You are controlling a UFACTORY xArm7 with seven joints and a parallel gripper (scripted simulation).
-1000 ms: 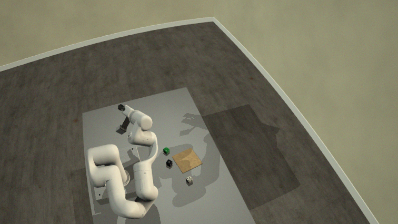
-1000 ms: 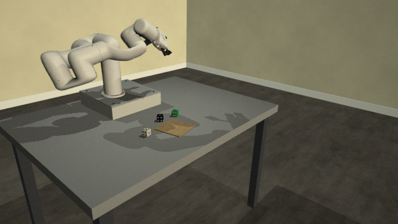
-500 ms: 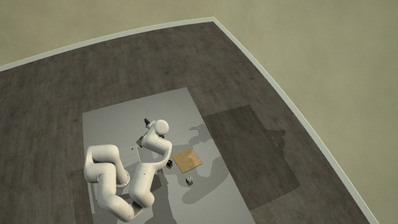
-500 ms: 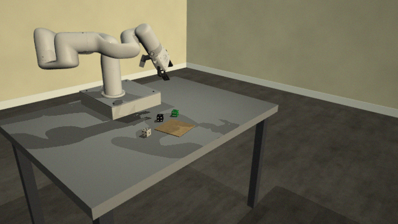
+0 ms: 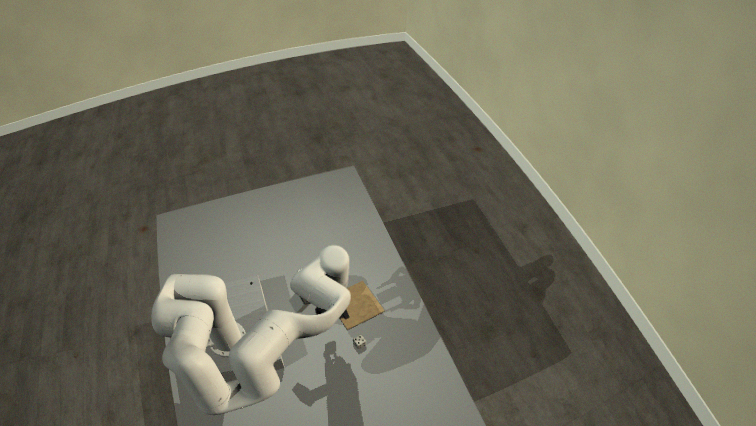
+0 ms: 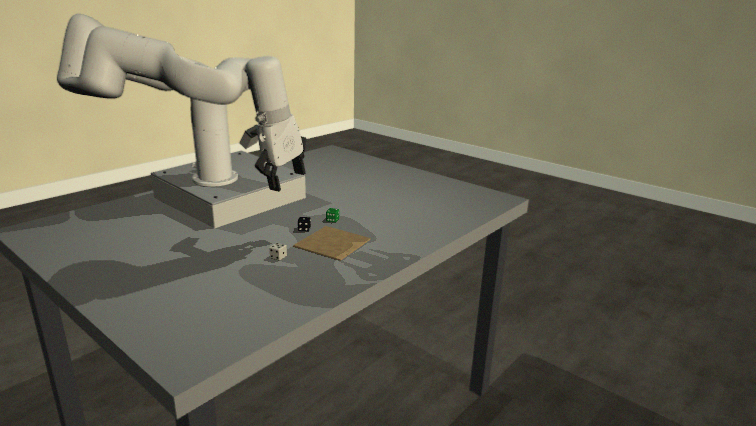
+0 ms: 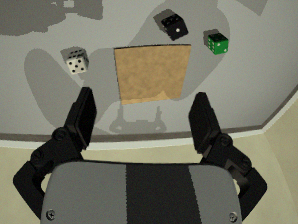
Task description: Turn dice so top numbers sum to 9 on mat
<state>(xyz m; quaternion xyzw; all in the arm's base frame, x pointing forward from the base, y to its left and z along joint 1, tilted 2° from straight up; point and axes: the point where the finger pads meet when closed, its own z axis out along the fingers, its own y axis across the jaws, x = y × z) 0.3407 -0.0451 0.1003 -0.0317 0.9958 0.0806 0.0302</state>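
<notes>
The white die lies 150 mm below my hand, 80 mm to the right of it and 40 mm ahead of it. Round my hand: black die (150 mm below, 70 mm to the left, 20 mm behind); green die (170 mm to the left, 150 mm below); tan mat (160 mm below, 90 mm ahead, 60 mm to the left).
</notes>
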